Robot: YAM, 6 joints.
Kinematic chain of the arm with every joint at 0, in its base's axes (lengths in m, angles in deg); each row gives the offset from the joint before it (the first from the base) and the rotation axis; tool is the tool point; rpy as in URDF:
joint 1: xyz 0 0 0.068 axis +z
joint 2: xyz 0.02 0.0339 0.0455 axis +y
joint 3: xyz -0.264 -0.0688 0 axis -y
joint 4: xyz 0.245 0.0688 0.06 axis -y
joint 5: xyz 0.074 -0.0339 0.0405 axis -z
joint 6: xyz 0.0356 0 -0.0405 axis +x
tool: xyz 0 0 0 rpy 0 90 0
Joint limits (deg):
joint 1: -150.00..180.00
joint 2: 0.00..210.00
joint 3: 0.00..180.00
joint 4: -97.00..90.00
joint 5: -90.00..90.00
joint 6: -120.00..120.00
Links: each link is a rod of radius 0.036 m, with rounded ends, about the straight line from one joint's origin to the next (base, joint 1, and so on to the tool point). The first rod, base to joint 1, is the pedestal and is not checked.
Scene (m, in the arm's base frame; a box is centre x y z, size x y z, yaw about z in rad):
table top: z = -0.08
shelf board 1: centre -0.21 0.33 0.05 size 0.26 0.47 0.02 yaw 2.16
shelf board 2: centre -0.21 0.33 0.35 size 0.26 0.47 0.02 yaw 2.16
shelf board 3: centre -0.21 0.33 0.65 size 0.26 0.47 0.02 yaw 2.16
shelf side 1: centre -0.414 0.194 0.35 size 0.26 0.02 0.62 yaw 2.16
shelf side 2: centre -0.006 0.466 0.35 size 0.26 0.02 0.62 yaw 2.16
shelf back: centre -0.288 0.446 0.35 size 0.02 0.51 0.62 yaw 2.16
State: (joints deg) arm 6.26 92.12 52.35 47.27 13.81 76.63
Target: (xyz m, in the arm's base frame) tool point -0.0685 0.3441 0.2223
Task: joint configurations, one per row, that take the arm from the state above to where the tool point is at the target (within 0.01 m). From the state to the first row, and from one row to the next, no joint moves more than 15 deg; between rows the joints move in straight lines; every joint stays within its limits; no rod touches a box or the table.
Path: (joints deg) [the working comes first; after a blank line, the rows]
Joints at the target: 101.69 93.65 44.16 45.63 4.21 76.63
Straight joint move there: touches shelf side 2.

1: 19.51 86.71 46.12 47.78 12.85 76.63
2: 32.76 81.31 39.89 48.28 11.88 76.63
3: 46.02 75.90 33.66 48.79 10.92 76.63
4: 59.27 70.49 27.43 49.29 9.96 76.63
5: 72.52 65.09 21.20 49.80 9.00 76.63
6: 85.77 59.68 14.97 50.30 8.03 76.63
7: 91.08 71.00 24.70 48.74 6.76 76.63
8: 96.38 82.33 34.43 47.19 5.49 76.63
9: 101.69 93.65 44.16 45.63 4.21 76.63

